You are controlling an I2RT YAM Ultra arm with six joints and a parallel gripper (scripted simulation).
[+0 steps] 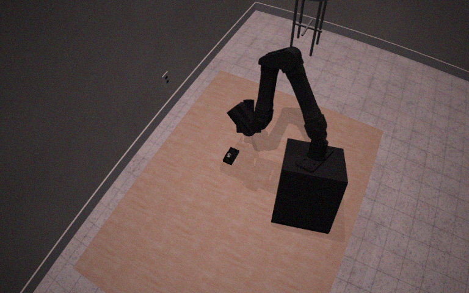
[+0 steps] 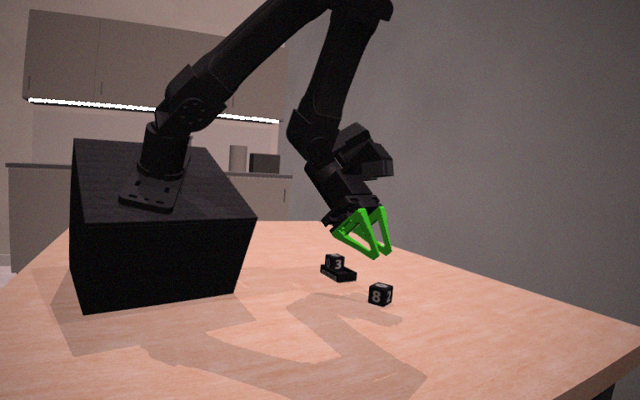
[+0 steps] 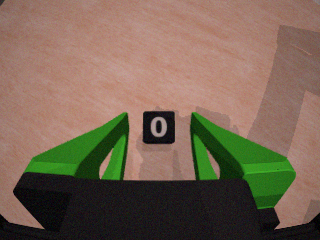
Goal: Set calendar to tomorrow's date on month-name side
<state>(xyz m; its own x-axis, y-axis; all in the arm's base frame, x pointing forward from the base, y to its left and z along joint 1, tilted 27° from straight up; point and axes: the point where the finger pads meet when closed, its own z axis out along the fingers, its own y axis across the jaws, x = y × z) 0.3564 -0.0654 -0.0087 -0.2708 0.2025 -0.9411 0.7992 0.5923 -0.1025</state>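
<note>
The black cube lies 70 mm below my hand and 10 mm to the right of it. Also, from my hand: black tray 150 mm to the left, 80 mm below, 10 mm behind.
</note>
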